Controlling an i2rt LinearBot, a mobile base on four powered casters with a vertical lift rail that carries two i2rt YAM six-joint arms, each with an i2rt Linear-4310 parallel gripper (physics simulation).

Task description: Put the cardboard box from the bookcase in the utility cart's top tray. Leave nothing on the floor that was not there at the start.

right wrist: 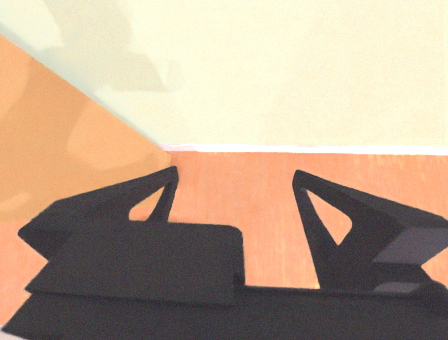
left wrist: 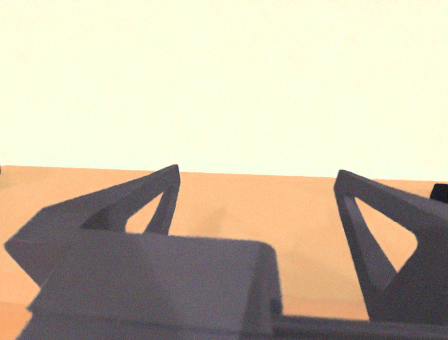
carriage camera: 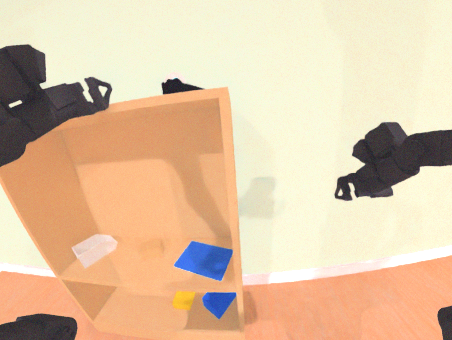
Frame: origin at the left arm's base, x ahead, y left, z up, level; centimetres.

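Seen in the pictures: left gripper, fingertip midpoint: [left wrist: 255, 175] [carriage camera: 95, 89]; right gripper, fingertip midpoint: [right wrist: 234, 174] [carriage camera: 349, 195].
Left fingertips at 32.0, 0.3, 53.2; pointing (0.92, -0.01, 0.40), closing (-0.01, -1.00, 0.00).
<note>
Offsets run from my left fingertips to a thing's top centre, as dx, dy, dz. "*": to the spot under its first point.
A small tan block that looks like the cardboard box @[+12.0, +5.8, -60.6] [carriage camera: 151, 248] stands on the bookcase's middle shelf, between a whitish box and a blue one, and blends with the wood. The wooden bookcase [carriage camera: 231, 165] [left wrist: 260, 200] [right wrist: 30, 130] stands against the wall. My left gripper [carriage camera: 98, 94] [left wrist: 255, 175] is open and empty, at the bookcase's top left edge in the carriage view, far above the tan box. My right gripper [carriage camera: 344, 188] [right wrist: 234, 174] is open and empty, out to the right of the bookcase. The utility cart does not show in these views.
On the middle shelf are a whitish box @[* +7.0, +30.9, -59.8] [carriage camera: 95, 249] at left and a blue box @[+8.9, -18.8, -64.8] [carriage camera: 205, 260] at right. A yellow block @[+13.7, -2.5, -96.3] [carriage camera: 184, 300] and a blue object @[+11.8, -22.3, -93.3] [carriage camera: 219, 303] are on the lower level. A black object @[+8.7, -22.5, +2.2] [carriage camera: 179, 87] shows above the bookcase's top edge.
</note>
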